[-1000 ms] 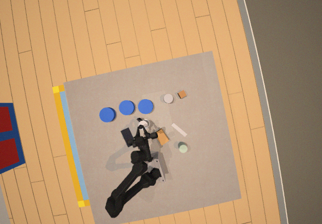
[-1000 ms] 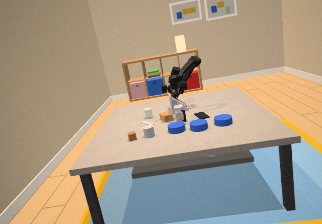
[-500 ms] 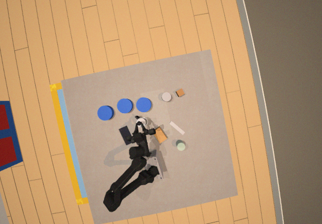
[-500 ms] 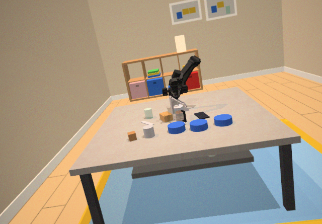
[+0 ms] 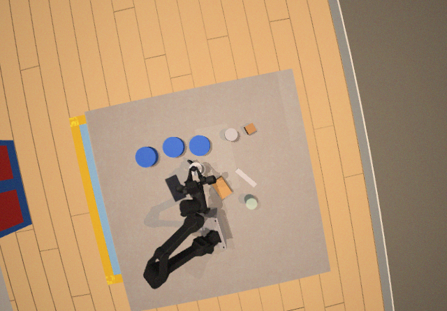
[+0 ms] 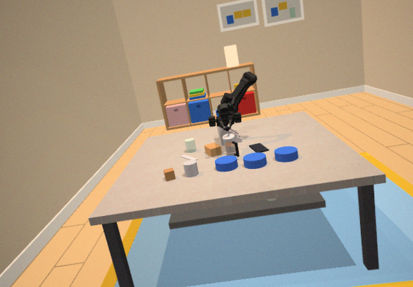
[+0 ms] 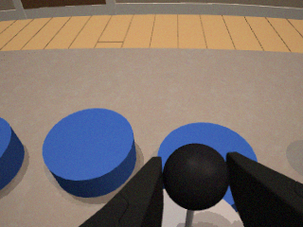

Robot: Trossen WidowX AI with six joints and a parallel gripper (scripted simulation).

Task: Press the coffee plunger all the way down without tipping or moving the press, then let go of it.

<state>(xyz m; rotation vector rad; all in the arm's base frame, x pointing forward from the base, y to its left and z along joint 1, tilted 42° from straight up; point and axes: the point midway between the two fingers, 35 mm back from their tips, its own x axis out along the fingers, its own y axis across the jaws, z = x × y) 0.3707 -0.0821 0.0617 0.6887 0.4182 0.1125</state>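
My gripper tip is now 1 cm past the coffee press, 1 cm to the right of it and 9 cm above it. Also, from my gripper tip: black flat pad: 10 cm behind, 18 cm to the left, 18 cm below; brown box: 18 cm behind, 9 cm to the right, 16 cm below; grey cylinder: 10 cm ahead, 24 cm to the right, 15 cm below.
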